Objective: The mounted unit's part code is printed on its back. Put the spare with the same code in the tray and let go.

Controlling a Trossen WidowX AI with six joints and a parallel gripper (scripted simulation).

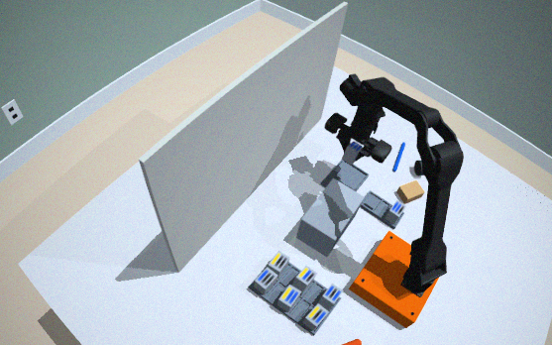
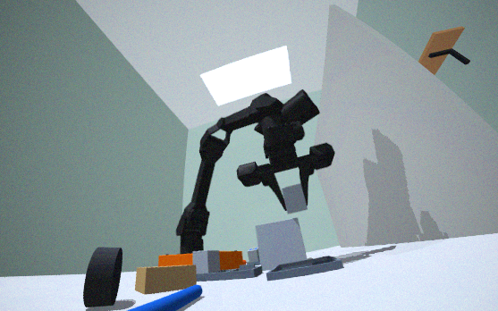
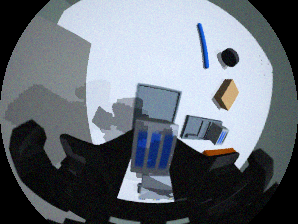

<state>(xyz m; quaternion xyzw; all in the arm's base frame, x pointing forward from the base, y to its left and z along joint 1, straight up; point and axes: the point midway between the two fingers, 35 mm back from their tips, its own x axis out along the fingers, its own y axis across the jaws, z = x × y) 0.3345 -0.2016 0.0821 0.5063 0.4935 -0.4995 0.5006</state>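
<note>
My gripper tip is 10 mm past the grey tray, 10 mm to the right of it and 100 mm above it. Round my gripper tip: grey block 50 mm behind, 190 mm to the left, 50 mm below; then tan block 200 mm behind, 80 mm to the right, 90 mm below; then blue rod 110 mm behind, 200 mm to the right, 90 mm below.
</note>
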